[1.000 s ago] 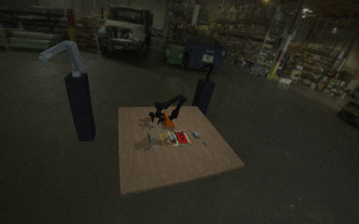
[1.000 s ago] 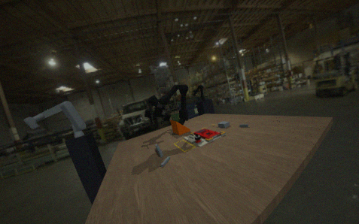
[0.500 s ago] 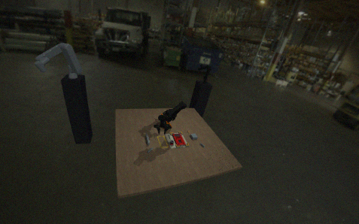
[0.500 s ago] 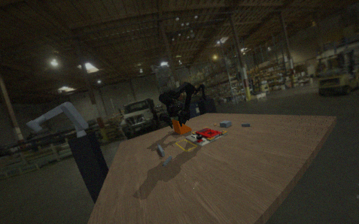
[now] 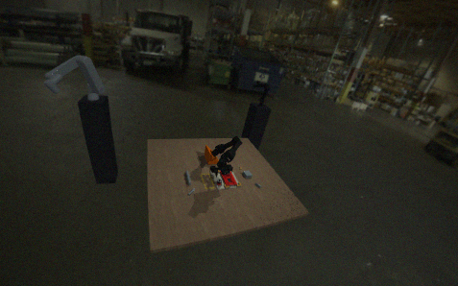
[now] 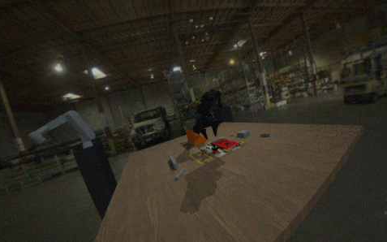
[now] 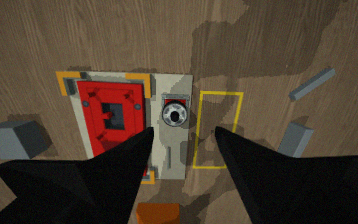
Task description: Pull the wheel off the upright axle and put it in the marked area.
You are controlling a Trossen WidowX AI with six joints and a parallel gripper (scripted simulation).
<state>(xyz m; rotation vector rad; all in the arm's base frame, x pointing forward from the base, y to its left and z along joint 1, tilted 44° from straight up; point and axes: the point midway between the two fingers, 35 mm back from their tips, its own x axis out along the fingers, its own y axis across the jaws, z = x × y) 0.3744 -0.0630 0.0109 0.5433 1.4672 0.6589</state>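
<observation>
Right now the wheel is 10 mm behind my gripper tip, 10 mm to the left of it and 70 mm below it. Also, from my gripper tip: upright axle (10 mm behind, 10 mm to the left, 80 mm below).
</observation>
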